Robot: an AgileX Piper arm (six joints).
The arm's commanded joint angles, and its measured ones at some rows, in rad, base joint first. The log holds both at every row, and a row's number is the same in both.
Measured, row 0: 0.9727 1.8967 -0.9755 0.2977 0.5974 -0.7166
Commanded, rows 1 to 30: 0.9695 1.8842 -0.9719 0.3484 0.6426 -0.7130; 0.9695 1.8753 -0.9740 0.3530 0.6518 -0.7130; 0.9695 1.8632 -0.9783 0.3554 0.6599 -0.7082; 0.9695 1.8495 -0.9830 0.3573 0.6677 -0.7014; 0.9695 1.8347 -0.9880 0.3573 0.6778 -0.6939; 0.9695 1.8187 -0.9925 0.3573 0.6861 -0.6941; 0.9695 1.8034 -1.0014 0.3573 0.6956 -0.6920; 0.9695 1.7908 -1.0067 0.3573 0.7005 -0.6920; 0.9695 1.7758 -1.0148 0.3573 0.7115 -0.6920; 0.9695 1.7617 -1.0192 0.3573 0.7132 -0.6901; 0.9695 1.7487 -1.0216 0.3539 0.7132 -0.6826; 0.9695 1.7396 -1.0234 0.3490 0.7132 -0.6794; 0.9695 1.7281 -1.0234 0.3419 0.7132 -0.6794; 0.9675 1.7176 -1.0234 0.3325 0.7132 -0.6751; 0.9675 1.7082 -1.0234 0.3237 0.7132 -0.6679; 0.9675 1.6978 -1.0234 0.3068 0.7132 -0.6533; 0.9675 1.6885 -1.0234 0.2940 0.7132 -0.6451; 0.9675 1.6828 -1.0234 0.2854 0.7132 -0.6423; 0.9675 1.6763 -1.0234 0.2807 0.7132 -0.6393; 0.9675 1.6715 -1.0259 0.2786 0.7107 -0.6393; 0.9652 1.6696 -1.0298 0.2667 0.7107 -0.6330; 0.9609 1.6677 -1.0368 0.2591 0.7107 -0.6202; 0.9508 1.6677 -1.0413 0.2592 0.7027 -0.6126; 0.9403 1.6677 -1.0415 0.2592 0.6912 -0.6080; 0.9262 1.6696 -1.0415 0.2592 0.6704 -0.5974; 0.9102 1.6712 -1.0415 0.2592 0.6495 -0.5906; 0.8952 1.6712 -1.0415 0.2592 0.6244 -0.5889; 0.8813 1.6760 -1.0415 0.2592 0.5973 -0.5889; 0.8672 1.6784 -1.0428 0.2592 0.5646 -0.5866; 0.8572 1.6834 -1.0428 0.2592 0.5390 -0.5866
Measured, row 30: 0.9048 1.6802 -1.0330 0.2709 0.6460 -0.5958
